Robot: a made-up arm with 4 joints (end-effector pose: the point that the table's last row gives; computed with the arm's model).
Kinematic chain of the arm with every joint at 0, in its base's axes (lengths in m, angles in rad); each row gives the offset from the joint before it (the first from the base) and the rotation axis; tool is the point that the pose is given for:
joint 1: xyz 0 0 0.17 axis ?
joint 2: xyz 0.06 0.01 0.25 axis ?
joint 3: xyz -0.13 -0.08 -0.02 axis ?
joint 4: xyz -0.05 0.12 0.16 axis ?
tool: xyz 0.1 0 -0.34
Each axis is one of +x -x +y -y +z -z.
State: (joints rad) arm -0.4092 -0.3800 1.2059 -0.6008
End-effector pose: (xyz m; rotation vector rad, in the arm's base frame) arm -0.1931 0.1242 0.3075 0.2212 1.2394 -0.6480
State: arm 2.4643 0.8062 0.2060 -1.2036
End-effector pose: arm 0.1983 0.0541 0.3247 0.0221 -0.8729 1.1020
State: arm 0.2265 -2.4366 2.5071 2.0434
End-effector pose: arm -0.0510 -0.2231 0.3653 -0.9541 0.0634 -1.0310
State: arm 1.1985 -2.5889 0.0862 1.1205
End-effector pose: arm -0.0369 -0.0843 0.6574 2.8867 0.1480 0.8012
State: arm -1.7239 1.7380 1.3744 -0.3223
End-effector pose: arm -0.0518 0.2486 0.4283 0.5365 -1.9888 1.9448
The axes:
joint 1: +z
joint 2: -x
joint 3: +y
joint 4: +z

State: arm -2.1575 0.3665 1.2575 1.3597
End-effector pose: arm 0.2397 0.1411 0.3260 1.3314 0.0823 -0.9111
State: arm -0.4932 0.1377 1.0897 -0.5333
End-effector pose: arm -0.1966 0.0838 0.2875 -0.1526 1.1376 -0.9925
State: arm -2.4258 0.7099 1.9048 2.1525
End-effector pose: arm 0.2823 -0.0112 0.4443 1.7118 -0.8492 -0.8576
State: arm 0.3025 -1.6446 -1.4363 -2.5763
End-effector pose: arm 0.0303 0.2063 0.4195 -1.4262 -1.3491 1.8446
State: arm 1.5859 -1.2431 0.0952 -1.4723
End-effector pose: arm -0.1739 -0.1297 0.3008 -0.0308 1.2458 0.1577
